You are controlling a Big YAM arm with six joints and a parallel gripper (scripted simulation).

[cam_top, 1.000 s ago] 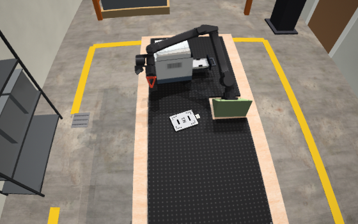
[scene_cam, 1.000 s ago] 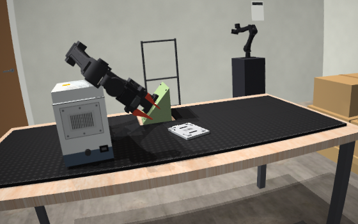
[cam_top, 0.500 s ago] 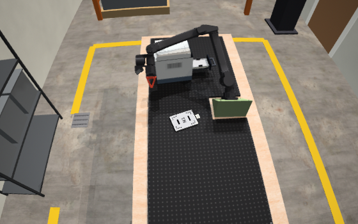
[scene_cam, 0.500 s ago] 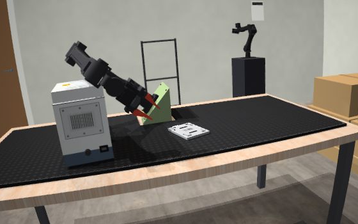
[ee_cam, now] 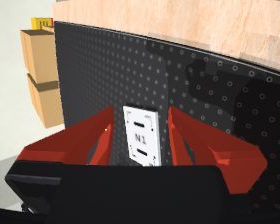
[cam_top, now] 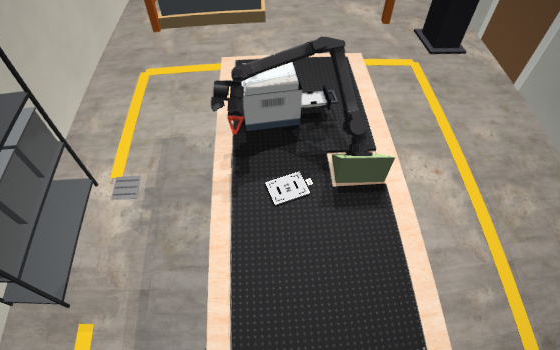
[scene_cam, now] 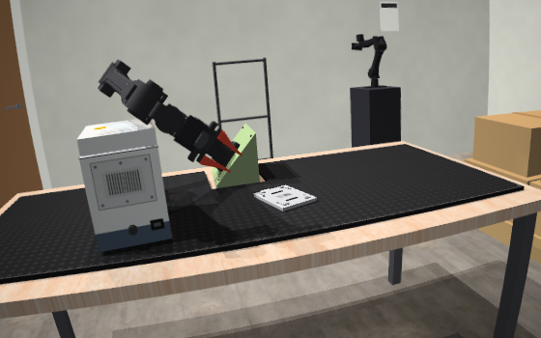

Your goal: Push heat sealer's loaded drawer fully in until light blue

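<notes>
My hand is 40 cm past the dark sealer drawer, 27 cm to the left of it and 11 cm above it. From my hand the other things lie so: white tag (30 cm behind, 19 cm below, 16 cm to the left).
</notes>
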